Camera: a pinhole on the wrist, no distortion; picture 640 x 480 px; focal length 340.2 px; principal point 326.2 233.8 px. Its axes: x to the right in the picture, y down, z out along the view. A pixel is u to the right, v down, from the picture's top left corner.
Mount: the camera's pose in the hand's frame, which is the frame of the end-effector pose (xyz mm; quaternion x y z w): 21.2 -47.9 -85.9 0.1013 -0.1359 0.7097 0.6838
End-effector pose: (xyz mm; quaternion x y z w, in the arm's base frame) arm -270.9 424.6 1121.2 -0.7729 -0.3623 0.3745 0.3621
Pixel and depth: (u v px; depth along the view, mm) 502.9 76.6 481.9
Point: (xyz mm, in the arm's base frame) -553.4 717.9 813.6
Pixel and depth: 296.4 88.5 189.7
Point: -340.7 588.9 1152.4
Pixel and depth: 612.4 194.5 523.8
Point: -664.1 525.3 691.4
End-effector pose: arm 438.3 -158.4 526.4 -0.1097 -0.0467 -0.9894 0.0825
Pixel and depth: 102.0 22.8 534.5
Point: 78.0 362.3 874.0
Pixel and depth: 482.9 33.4 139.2
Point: 356.9 -134.3 614.2
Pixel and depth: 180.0 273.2 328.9
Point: 448.0 150.8 669.7
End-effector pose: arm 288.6 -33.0 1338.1 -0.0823 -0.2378 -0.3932 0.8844
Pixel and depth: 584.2 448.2 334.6
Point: 112.1 258.7 1500.5
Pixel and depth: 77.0 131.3 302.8
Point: 44.3 -301.4 1491.2
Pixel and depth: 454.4 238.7 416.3
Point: 127.9 66.3 1644.6
